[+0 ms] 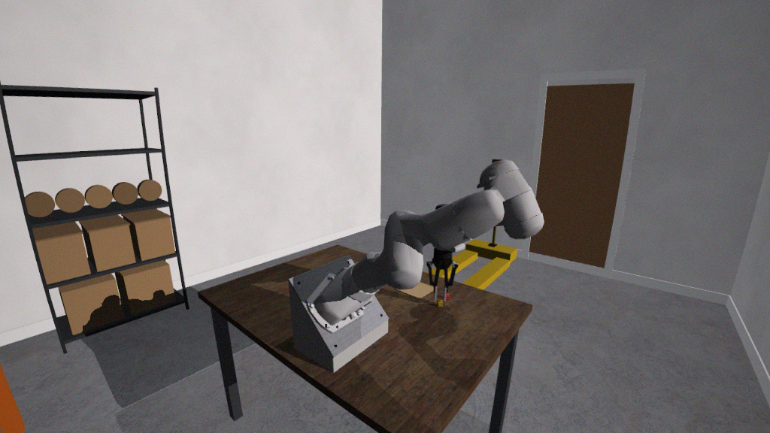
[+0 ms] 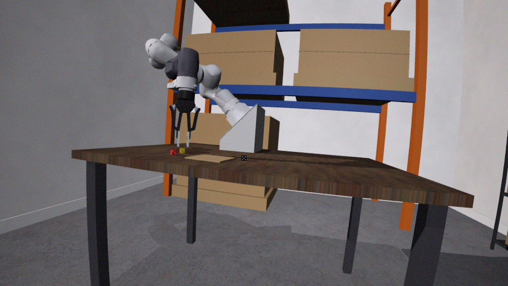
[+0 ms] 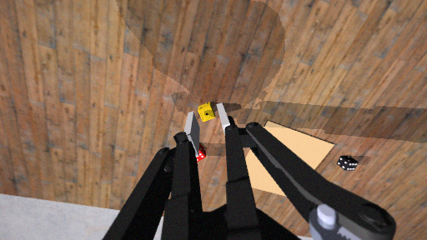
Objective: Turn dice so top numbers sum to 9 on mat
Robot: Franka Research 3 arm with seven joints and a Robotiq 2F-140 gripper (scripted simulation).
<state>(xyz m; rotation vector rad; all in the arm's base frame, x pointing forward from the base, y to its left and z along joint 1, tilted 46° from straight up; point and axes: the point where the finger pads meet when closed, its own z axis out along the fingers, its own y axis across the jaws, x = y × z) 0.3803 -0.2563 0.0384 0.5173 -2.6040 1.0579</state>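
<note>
The yellow die lies 50 mm below my hand. From my hand the other things lie so: red die: 70 mm ahead, 10 mm to the right, 50 mm below; black die: 70 mm ahead, 270 mm to the left, 50 mm below; tan mat: 90 mm ahead, 150 mm to the left, 60 mm below.
</note>
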